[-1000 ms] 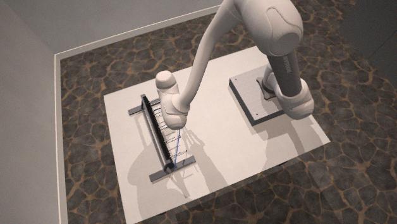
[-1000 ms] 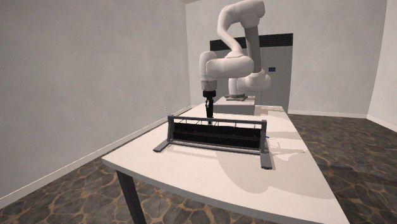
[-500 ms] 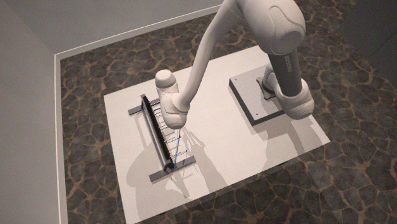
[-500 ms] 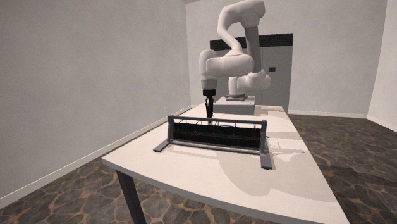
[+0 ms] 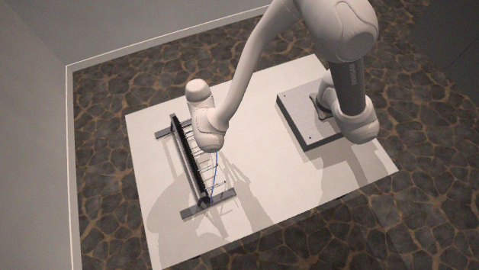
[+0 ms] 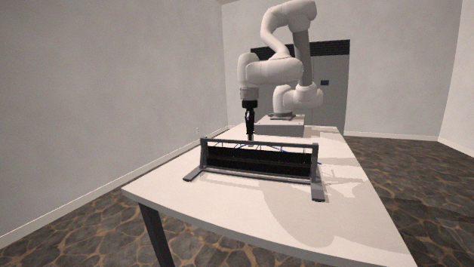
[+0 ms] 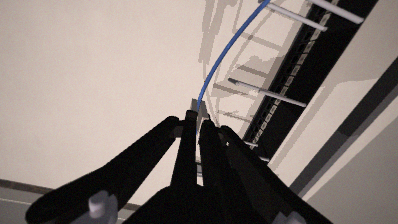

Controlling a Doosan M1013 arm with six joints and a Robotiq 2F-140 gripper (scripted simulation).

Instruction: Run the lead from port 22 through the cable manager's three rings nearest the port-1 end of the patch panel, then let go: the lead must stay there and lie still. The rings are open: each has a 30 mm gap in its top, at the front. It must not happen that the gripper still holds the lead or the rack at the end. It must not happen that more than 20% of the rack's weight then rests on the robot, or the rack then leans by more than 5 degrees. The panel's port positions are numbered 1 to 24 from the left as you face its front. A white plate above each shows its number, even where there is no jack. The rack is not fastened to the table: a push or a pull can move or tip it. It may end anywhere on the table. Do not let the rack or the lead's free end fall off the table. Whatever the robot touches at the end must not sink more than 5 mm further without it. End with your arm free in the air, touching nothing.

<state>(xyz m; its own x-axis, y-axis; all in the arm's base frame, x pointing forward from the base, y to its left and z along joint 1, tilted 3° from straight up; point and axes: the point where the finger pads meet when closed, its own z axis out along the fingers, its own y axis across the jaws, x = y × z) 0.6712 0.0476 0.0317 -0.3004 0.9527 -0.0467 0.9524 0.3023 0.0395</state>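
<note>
The rack lies 140 mm ahead of my hand, 90 mm to the left of it and 30 mm below it.
</note>
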